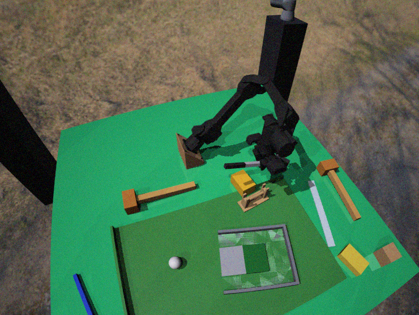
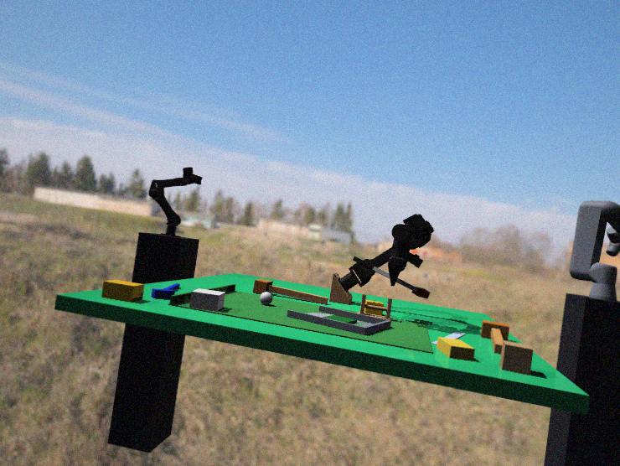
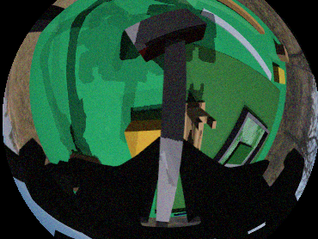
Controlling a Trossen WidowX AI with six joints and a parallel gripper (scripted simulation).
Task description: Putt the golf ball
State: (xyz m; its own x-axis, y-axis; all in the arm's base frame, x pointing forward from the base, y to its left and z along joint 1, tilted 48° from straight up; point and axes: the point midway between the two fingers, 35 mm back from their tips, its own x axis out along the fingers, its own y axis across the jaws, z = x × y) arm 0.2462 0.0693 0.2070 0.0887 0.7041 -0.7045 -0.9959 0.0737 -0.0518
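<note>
My gripper tip is now 180 mm short of the white golf ball, 410 mm to the left of it and 90 mm above it. From my gripper tip the other things lie so: yellow block (440 mm ahead, 170 mm to the left, 100 mm below); then putting mat (230 mm ahead, 250 mm to the right, 110 mm below); then white bar (220 mm ahead, 190 mm to the left, 110 mm below).
</note>
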